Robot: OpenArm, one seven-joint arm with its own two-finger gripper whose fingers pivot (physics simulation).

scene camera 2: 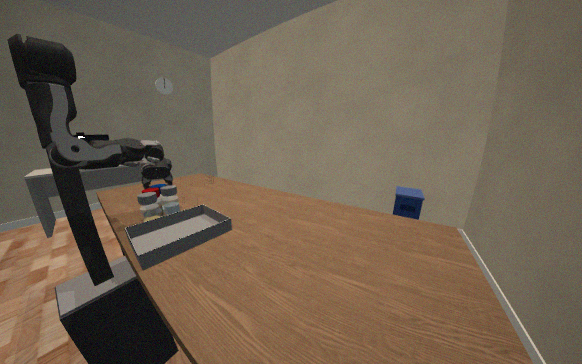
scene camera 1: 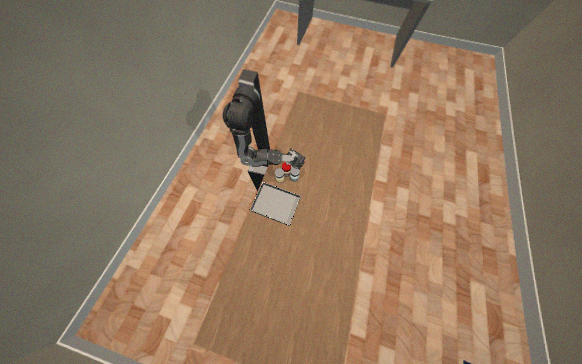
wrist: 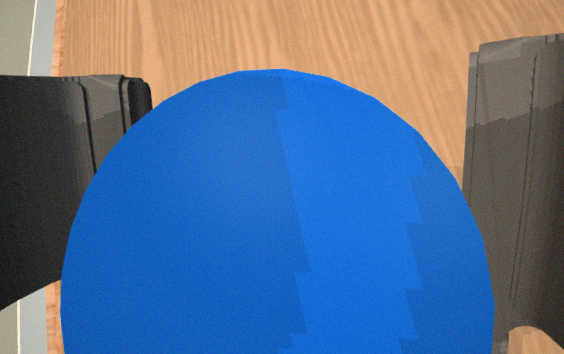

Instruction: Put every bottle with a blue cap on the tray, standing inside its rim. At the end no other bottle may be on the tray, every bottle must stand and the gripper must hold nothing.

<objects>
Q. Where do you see a dark arm post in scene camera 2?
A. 69, 183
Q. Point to a grey tray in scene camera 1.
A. At 272, 202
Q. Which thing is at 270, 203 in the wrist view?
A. A blue-capped bottle.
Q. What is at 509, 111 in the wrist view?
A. My gripper.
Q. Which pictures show the grey tray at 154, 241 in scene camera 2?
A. Scene camera 2 and scene camera 1 only.
</objects>
